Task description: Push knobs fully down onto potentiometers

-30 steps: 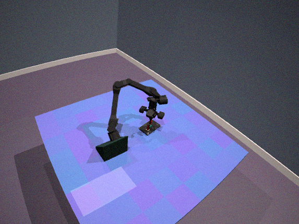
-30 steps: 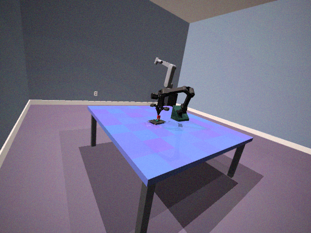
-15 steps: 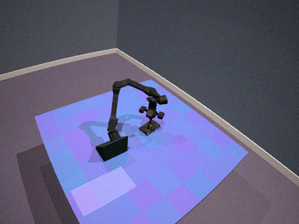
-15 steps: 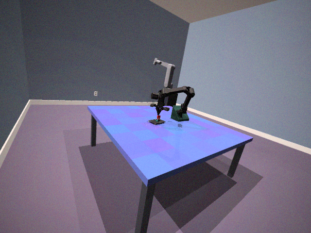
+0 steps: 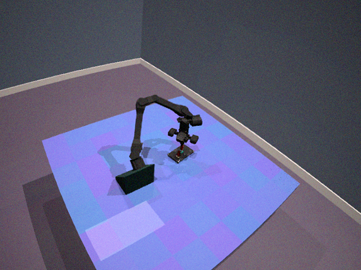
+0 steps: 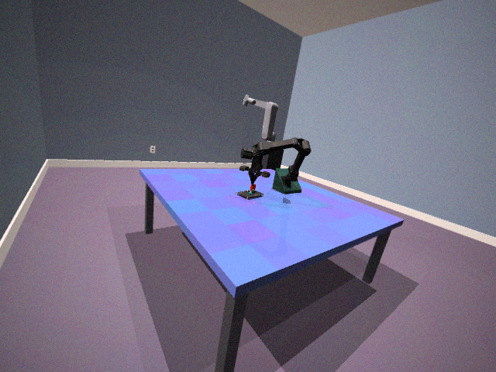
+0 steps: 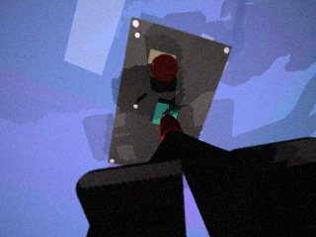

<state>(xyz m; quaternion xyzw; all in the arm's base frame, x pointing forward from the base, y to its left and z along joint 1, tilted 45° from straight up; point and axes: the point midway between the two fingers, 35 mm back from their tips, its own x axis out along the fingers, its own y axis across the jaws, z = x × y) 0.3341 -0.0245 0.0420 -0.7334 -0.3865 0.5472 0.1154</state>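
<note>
Now: gripper tip 2 cm above the red knob.
</note>
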